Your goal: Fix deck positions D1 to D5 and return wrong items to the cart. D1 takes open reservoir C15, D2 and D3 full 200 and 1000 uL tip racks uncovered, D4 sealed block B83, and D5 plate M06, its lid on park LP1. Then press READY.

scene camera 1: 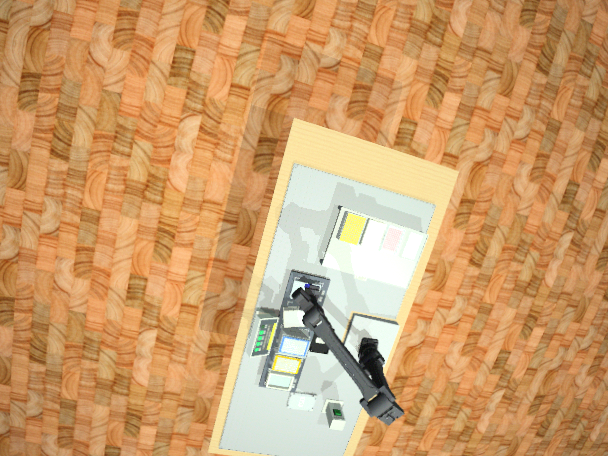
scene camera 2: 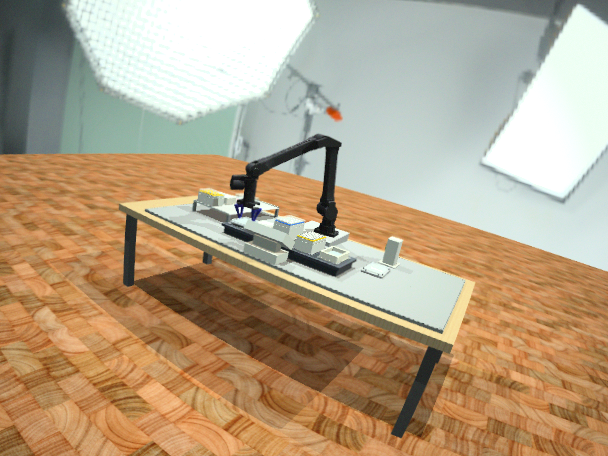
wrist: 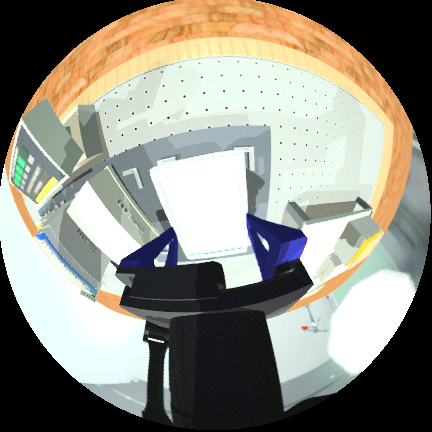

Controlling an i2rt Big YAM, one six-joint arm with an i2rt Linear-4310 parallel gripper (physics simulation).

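Frame: origin at the arm's base, x back, y right, z up, level; centimetres.
Where they show: gripper, fingertip midpoint: [scene camera 1: 307, 292] [scene camera 2: 246, 220] [wrist: 209, 224]; arm's base at its link origin: [scene camera 1: 367, 348] [scene camera 2: 326, 232].
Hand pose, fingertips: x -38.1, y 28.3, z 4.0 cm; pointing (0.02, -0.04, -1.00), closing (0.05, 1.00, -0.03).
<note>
Each offset is from my fingertips to the top centre of the thing. "pt": to the spot under its first point. Level surfaces: height alone.
My gripper [scene camera 1: 308, 286] [scene camera 2: 248, 212] [wrist: 209, 224] holds a flat white plate {dx -0.8, dy +0.0, dz +0.6 cm} [wrist: 201, 201] [scene camera 1: 296, 286] between its blue fingers, by the plate's long sides. The plate hangs low over the far end slot of the dark grey deck {dz -2.1 cm} [wrist: 259, 139] [scene camera 1: 321, 280], inside that slot's white corner marks. I cannot tell if it touches the deck. Beside it a white-topped block {dx -2.7, dy -12.7, dz +2.5 cm} [scene camera 1: 293, 318] [wrist: 95, 215] sits in the neighbouring slot. Then come a blue-rimmed tip rack {dx -2.5, dy -24.3, dz +8.2 cm} [scene camera 1: 293, 346] [scene camera 2: 289, 224], a yellow tip rack {dx -3.6, dy -36.5, dz +4.3 cm} [scene camera 1: 287, 365] [scene camera 2: 310, 241] and an open reservoir {dx -4.7, dy -48.9, dz +1.0 cm} [scene camera 1: 279, 380] [scene camera 2: 335, 254].
The white cart tray {dx +28.2, dy +24.8, dz -0.2 cm} [scene camera 1: 373, 270] [wrist: 322, 235] holds a yellow rack {dx +13.0, dy +33.5, dz +6.2 cm} [scene camera 1: 353, 228] [scene camera 2: 211, 192] and a pink item {dx +34.4, dy +30.8, dz +0.8 cm} [scene camera 1: 393, 239]. A flat lid {dx +10.1, dy -65.5, dz -5.1 cm} [scene camera 1: 301, 401] [scene camera 2: 375, 269] lies past the reservoir, next to the green READY button box {dx +28.2, dy -67.9, dz +6.2 cm} [scene camera 1: 336, 413] [scene camera 2: 393, 251]. A status panel {pt dx -17.5, dy -22.2, dz +5.0 cm} [scene camera 1: 262, 336] [wrist: 28, 169] flanks the deck.
</note>
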